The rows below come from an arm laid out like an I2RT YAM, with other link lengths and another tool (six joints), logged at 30 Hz.
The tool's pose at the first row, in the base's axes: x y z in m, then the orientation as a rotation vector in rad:
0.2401, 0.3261, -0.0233, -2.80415, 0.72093, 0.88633
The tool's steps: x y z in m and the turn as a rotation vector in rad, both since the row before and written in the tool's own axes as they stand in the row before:
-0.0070, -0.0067, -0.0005, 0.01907, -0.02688, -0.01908
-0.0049, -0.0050, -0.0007, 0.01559, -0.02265, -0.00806
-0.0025, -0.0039, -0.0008, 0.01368, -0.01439, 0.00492
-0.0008, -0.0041, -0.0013, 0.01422, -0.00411, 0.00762
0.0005, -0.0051, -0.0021, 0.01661, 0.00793, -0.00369
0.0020, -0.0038, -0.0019, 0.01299, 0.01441, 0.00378
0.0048, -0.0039, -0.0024, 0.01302, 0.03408, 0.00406
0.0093, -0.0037, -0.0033, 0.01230, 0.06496, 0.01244
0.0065, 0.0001, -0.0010, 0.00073, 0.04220, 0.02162
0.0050, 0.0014, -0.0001, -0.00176, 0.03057, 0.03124
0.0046, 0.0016, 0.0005, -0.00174, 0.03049, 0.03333
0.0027, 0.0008, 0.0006, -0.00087, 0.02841, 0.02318
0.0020, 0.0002, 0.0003, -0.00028, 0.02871, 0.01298
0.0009, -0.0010, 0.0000, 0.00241, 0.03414, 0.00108
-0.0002, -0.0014, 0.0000, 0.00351, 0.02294, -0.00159
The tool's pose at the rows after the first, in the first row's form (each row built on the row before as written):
0.2385, 0.3347, -0.0191, -2.77223, 0.69399, 0.90724
0.2377, 0.3408, -0.0157, -2.74478, 0.68290, 0.92619
0.2382, 0.3449, -0.0135, -2.72308, 0.69125, 0.93786
0.2403, 0.3484, -0.0119, -2.70734, 0.70533, 0.93635
0.2443, 0.3520, -0.0104, -2.69850, 0.70622, 0.91533
0.2486, 0.3539, -0.0100, -2.69599, 0.71790, 0.88996
0.2551, 0.3546, -0.0108, -2.70536, 0.73388, 0.83926
0.2652, 0.3529, -0.0133, -2.73134, 0.76763, 0.75025
0.2703, 0.3497, -0.0159, -2.75067, 0.80736, 0.69865
0.2733, 0.3462, -0.0183, -2.76237, 0.85820, 0.66495
0.2756, 0.3428, -0.0209, -2.77234, 0.91218, 0.63105
0.2769, 0.3409, -0.0226, -2.78224, 0.95125, 0.59721
0.2781, 0.3397, -0.0237, -2.79429, 0.97563, 0.56071
0.2794, 0.3400, -0.0240, -2.81031, 0.98366, 0.51325
0.2801, 0.3412, -0.0239, -2.81981, 0.98551, 0.47968

